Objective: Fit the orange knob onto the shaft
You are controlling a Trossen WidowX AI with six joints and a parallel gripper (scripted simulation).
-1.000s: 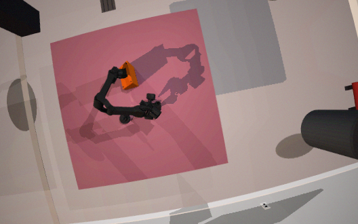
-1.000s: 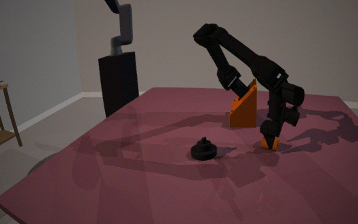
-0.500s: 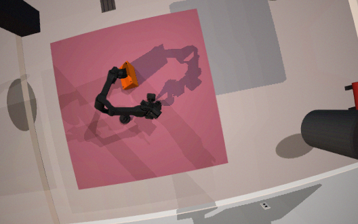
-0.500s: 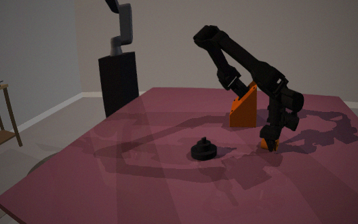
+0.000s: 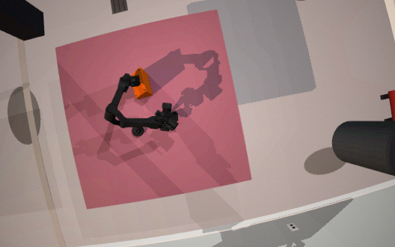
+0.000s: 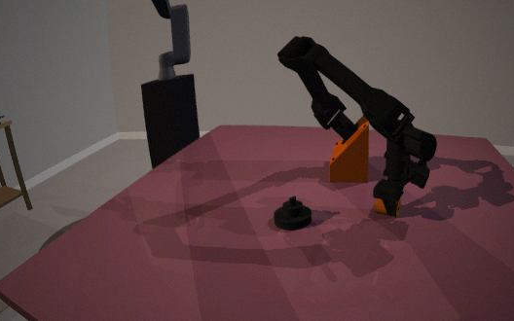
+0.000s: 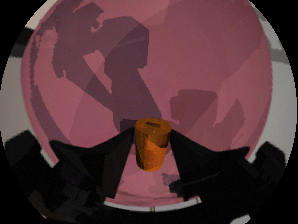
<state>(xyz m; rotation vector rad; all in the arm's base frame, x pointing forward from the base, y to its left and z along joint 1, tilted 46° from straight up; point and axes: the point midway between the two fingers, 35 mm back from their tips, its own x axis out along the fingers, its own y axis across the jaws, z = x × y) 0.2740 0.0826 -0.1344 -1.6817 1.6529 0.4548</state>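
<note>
The orange knob lies 2 cm to the right of my gripper tip and 1 cm above it. Also, from my gripper tip: dark round pedestal (6 cm ahead, 23 cm to the right, 2 cm above).
</note>
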